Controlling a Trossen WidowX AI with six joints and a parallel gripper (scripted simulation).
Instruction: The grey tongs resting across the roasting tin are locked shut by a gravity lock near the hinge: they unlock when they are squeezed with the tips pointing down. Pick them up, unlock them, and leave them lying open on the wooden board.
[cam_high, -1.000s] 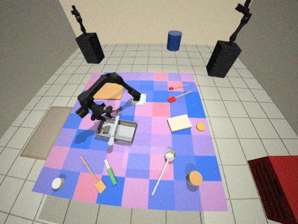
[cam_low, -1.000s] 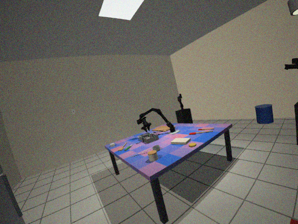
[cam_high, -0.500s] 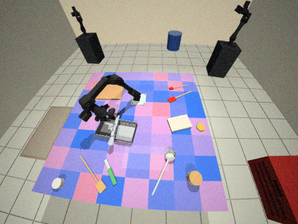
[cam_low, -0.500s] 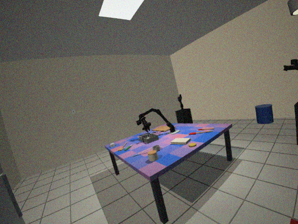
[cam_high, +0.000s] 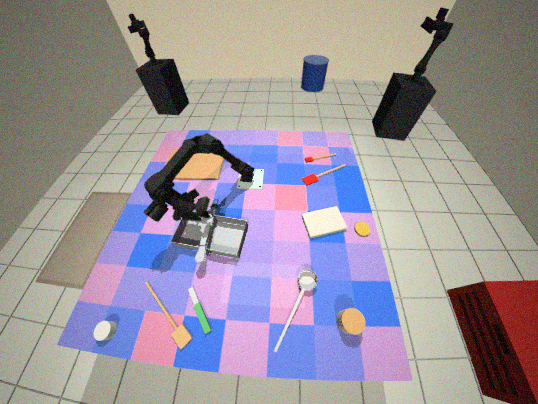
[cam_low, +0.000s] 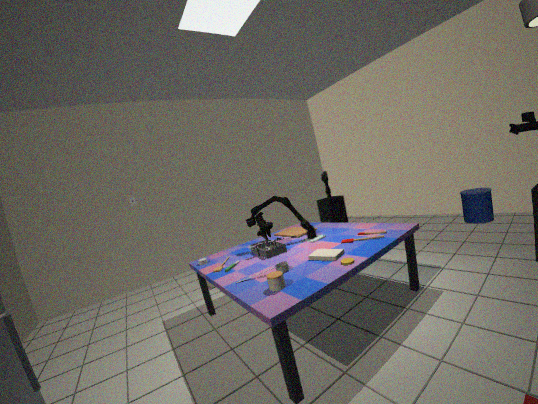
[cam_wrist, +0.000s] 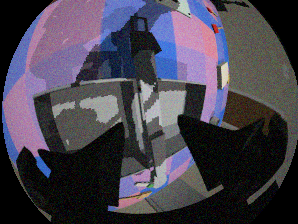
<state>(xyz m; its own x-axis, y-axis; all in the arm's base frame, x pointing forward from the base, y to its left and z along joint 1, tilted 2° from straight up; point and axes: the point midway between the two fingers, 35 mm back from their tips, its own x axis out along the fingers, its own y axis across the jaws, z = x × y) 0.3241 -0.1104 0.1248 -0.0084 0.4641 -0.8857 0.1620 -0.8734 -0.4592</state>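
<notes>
The roasting tin lies 4 cm ahead of my gripper tip, 2 cm to the left of it and 6 cm below it. The rest, counted from my gripper tip: cream block: 12 cm behind, 52 cm to the left, 8 cm below; green-and-white tool: 33 cm ahead, 7 cm to the left, 8 cm below; wooden board: 38 cm behind, 26 cm to the right, 8 cm below.
</notes>
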